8 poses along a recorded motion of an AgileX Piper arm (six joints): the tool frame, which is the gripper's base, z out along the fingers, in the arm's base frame.
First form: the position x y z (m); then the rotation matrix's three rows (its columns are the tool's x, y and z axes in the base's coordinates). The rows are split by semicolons.
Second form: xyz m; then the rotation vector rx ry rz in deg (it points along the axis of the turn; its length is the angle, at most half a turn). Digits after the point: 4 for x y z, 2 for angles.
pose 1, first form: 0.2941 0.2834 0.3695; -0.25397 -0.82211 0.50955; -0.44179 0.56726 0.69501; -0.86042 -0.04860 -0.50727
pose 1, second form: 0.2941 0.2834 0.3695 -58.70 108.14 30.02
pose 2, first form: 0.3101 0.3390 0.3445; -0.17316 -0.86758 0.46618; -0.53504 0.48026 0.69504; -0.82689 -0.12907 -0.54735
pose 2, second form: 0.3101 0.3390 0.3445 -67.40 105.76 27.20
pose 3, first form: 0.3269 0.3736 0.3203; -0.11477 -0.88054 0.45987; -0.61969 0.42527 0.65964; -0.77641 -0.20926 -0.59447
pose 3, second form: 0.3269 0.3736 0.3203 -73.63 104.76 22.10
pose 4, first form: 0.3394 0.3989 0.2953; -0.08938 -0.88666 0.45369; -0.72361 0.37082 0.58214; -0.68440 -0.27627 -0.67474
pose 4, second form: 0.3394 0.3989 0.2953 -80.26 106.41 15.25
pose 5, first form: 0.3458 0.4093 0.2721; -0.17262 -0.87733 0.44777; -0.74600 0.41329 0.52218; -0.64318 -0.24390 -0.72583
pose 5, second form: 0.3458 0.4093 0.2721 -78.90 112.35 13.52
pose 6, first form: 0.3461 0.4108 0.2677; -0.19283 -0.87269 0.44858; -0.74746 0.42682 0.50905; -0.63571 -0.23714 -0.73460
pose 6, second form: 0.3461 0.4108 0.2677 -78.23 113.68 13.13
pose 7, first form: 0.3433 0.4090 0.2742; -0.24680 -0.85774 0.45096; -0.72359 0.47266 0.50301; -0.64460 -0.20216 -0.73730
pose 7, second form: 0.3433 0.4090 0.2742 -74.88 116.34 14.25
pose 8, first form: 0.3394 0.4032 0.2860; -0.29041 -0.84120 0.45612; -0.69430 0.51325 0.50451; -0.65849 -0.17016 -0.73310
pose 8, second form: 0.3394 0.4032 0.2860 -71.54 118.20 15.58
